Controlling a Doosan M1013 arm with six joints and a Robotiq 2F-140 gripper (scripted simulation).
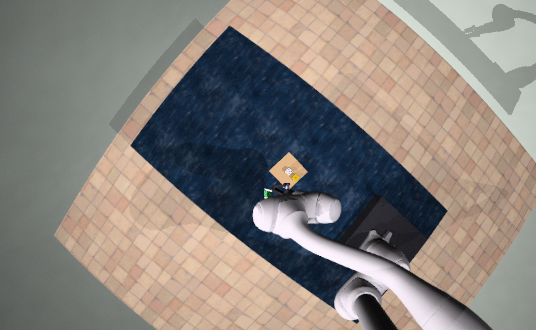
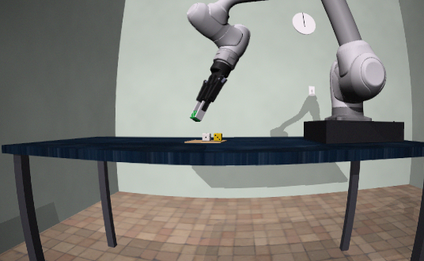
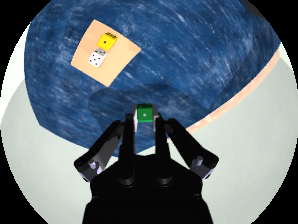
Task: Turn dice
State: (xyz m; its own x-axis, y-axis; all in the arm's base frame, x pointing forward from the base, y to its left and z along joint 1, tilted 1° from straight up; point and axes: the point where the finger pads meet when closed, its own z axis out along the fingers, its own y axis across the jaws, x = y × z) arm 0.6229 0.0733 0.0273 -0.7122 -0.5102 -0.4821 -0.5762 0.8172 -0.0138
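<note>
Right now the green die is 1 cm ahead of my hand, 1 cm to the left of it and 2 cm below it. Also, from my hand: white die (1 cm behind, 14 cm to the right, 10 cm below); yellow die (6 cm behind, 13 cm to the right, 10 cm below); tan mat (1 cm behind, 14 cm to the right, 11 cm below).
</note>
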